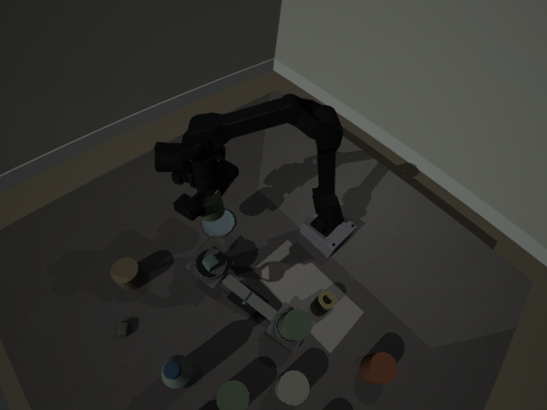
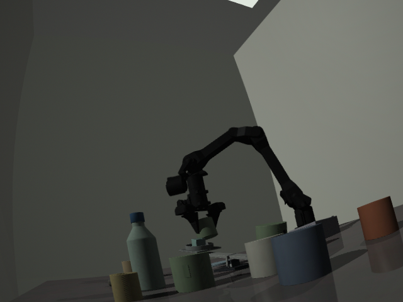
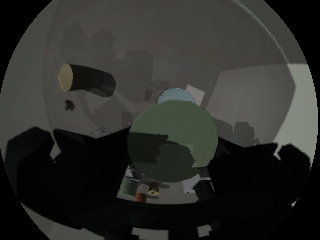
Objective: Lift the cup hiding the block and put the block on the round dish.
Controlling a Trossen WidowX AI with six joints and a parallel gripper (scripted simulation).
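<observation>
Now: the teal block 110 mm to the left of my gripper tip, 100 mm ahead of it and 40 mm below it. Also, from my gripper tip: balance (240 mm to the left, 90 mm below, 80 mm ahead); then tan cylinder (280 mm ahead, 90 mm below, 40 mm to the right); then round light-blue dish (120 mm below, 30 mm behind, 10 mm to the right).
</observation>
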